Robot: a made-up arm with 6 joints.
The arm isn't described. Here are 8 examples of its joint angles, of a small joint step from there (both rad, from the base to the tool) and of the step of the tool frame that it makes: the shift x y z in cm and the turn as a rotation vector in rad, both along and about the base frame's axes.
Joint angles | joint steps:
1: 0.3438 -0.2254 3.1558 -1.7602 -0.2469 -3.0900 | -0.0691 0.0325 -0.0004 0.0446 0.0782 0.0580
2: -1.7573 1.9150 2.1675 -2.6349 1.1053 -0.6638 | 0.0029 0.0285 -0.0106 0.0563 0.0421 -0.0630
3: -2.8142 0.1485 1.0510 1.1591 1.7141 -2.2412 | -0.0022 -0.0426 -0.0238 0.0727 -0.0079 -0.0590
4: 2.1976 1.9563 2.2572 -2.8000 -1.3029 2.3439 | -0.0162 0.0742 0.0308 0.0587 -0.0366 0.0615
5: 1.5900 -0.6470 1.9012 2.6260 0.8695 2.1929 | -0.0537 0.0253 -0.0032 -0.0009 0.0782 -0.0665
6: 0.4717 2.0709 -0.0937 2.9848 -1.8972 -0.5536 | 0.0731 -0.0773 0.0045 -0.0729 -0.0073 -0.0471
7: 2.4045 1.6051 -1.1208 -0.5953 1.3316 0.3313 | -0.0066 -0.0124 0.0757 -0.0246 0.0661 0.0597
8: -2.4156 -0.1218 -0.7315 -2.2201 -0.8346 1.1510 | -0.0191 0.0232 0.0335 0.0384 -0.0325 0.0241
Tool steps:
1: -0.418 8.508 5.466 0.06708 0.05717 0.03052
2: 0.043 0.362 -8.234 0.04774 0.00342 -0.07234
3: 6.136 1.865 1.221 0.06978 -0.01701 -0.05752
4: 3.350 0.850 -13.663 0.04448 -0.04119 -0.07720
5: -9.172 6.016 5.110 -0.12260 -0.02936 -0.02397
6: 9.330 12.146 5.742 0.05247 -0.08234 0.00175
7: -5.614 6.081 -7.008 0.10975 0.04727 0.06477
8: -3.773 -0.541 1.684 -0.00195 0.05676 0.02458
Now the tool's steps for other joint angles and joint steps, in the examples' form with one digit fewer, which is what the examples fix.
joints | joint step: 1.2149 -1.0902 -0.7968 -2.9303 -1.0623 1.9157 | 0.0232 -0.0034 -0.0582 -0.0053 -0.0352 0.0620
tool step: 0.21 2.88 -6.82 -0.0122 -0.0072 -0.0277
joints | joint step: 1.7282 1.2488 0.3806 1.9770 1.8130 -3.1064 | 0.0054 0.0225 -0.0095 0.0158 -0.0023 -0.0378
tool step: -0.78 -2.30 -5.57 -0.0593 -0.0387 0.0139
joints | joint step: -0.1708 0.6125 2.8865 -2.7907 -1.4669 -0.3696 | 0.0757 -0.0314 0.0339 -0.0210 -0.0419 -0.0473
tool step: -8.13 -0.47 -5.52 -0.0713 -0.0803 0.0549
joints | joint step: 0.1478 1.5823 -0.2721 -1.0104 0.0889 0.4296 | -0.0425 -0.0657 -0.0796 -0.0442 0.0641 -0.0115
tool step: -0.96 -6.29 8.37 -0.0649 -0.0286 -0.0802
